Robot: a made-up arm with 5 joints. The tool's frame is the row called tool.
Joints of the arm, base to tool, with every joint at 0 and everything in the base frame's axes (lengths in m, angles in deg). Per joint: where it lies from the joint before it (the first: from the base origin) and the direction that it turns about. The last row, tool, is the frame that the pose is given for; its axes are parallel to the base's.
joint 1: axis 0 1 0 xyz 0.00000 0.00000 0.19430
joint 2: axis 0 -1 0 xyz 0.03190 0.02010 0.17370
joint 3: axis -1 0 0 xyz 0.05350 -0.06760 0.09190
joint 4: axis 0 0 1 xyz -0.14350 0.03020 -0.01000
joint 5: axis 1 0 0 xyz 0.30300 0.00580 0.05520
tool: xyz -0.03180 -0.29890 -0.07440
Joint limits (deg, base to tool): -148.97..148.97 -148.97..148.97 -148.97..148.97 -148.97..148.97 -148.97..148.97
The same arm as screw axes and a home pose.
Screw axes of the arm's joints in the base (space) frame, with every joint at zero. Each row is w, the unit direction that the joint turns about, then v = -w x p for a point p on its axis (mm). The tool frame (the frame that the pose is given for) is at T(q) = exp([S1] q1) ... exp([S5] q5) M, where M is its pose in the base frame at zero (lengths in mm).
S1: w 0 1 0 v -194.3 0 0
S2: w 0 -1 0 v 368 0 -31.9
S3: w -1 0 0 v 0 -459.9 -47.5
S4: w 0 0 1 v -17.3 58.1 0
S5: w 1 0 0 v 0 505.1 11.5
M: xyz 213.1 -310.4 430.7 (mm) rpy 0 0 0 (deg, as in URDF)
Joint limits (deg, base to tool): -148.97..148.97 -148.97..148.97 -148.97..148.97 -148.97..148.97 -148.97..148.97

